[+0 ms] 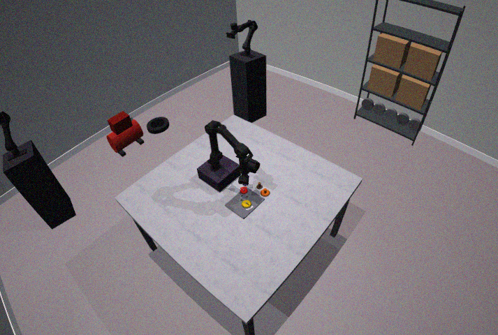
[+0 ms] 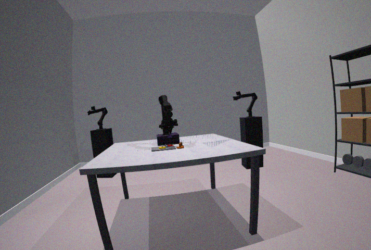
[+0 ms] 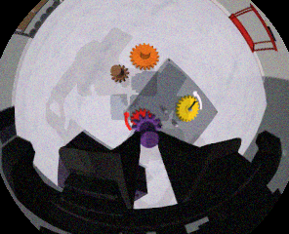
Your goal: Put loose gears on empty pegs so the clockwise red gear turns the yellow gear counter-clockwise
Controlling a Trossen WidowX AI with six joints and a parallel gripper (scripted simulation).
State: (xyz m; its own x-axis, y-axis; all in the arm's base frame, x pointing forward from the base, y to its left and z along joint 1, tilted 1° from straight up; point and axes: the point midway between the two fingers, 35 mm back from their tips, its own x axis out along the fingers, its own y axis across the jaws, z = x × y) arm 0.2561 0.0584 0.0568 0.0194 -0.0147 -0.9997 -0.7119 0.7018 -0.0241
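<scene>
Right now my gripper tip is 1 cm past the red gear, 1 cm to the left of it and 10 cm above it. The rest, counted from my gripper tip: brown gear: 2 cm ahead, 10 cm to the left, 10 cm below; purple gear: 1 cm below; yellow gear: 9 cm ahead, 7 cm to the right, 10 cm below.
</scene>
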